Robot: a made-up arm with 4 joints.
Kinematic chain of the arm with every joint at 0, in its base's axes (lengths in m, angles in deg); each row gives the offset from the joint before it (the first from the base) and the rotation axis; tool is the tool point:
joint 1: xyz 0 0 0.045 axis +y
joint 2: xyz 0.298 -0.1 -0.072 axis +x
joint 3: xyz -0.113 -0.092 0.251 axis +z
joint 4: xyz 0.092 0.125 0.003 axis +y
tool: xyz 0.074 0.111 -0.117
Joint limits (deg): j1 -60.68..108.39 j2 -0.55..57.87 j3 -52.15..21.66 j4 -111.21..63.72
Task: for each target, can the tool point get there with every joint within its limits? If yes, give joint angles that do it. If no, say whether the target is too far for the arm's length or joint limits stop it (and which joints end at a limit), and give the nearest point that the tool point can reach.
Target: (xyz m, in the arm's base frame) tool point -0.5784 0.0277 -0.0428
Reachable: no: joint limits stop it (at a limit: joint 1, joint 2) | nearest point -0.0454 0.0469 -0.2253 | short by 0.564 m
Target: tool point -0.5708 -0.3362 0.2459
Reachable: no: joint limits stop it (at a limit: joint 1, joint 3, joint 4) | nearest point -0.1491 -0.2375 0.4268 | short by 0.469 m
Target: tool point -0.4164 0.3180 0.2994
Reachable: no: joint limits stop it (at a limit: joint 1, joint 2, joint 3, joint 4) | nearest point -0.1269 0.0952 0.4143 | short by 0.383 m
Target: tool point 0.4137 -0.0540 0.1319
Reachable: yes | joints -2.96 8.28 -23.12 6.52
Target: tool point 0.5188 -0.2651 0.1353
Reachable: yes | joints 9.33 33.80 -30.20 -75.19
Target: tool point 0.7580 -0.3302 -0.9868
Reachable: no: too far | nearest point 0.3322 -0.2149 -0.4071 | short by 0.728 m
